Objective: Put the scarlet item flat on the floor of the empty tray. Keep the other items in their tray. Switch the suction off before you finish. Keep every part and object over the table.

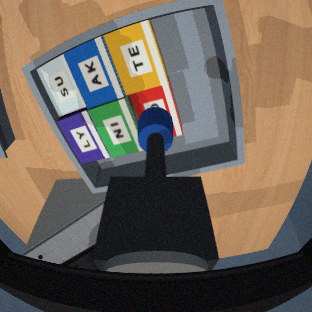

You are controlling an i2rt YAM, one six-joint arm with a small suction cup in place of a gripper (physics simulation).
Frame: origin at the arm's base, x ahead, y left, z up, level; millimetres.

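Seen in the pictures: hand, tool point: (154, 122).
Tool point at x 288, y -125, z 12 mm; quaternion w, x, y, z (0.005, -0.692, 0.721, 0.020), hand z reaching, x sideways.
Pixels of each thing's top centre, then the offset from my tool point to it. "pt": a spot on its surface instead.
- scarlet item, top centre: (156, 113) 31 mm back, 2 mm left, 82 mm down
- filled tray, top centre: (138, 113) 22 mm back, 23 mm left, 65 mm down
- empty tray, surface spot: (6, 132) pt 53 mm back, 278 mm left, 99 mm down
- green NI box, top centre: (116, 130) 44 mm back, 52 mm left, 66 mm down
- yellow TE box, top centre: (135, 58) 43 mm ahead, 21 mm left, 69 mm down
- Blue AK, top centre: (92, 73) 31 mm ahead, 71 mm left, 67 mm down
- white SU, top centre: (61, 86) 18 mm ahead, 121 mm left, 79 mm down
- purple LY, top centre: (83, 139) 57 mm back, 102 mm left, 68 mm down
The scarlet item (143, 100), a red box with a white label and a pale side strip, lies in the filled tray (231, 95), in the row nearer the arm. Its label is partly hidden by the cup. My gripper, a blue suction cup (155, 129), is over the scarlet item's near part, with nothing seen attached; any gap to the item is hard to judge. The empty tray (6, 132) shows as a dark piece of wall at the left edge; its floor does not show.
Beside the scarlet item are the green NI box (111, 120) and, behind it, the yellow TE box (117, 47). Blue AK (80, 57), white SU (50, 72) and purple LY (70, 125) boxes are further left. The tray's right part is free. A grey metal block (60, 205) is at lower left.
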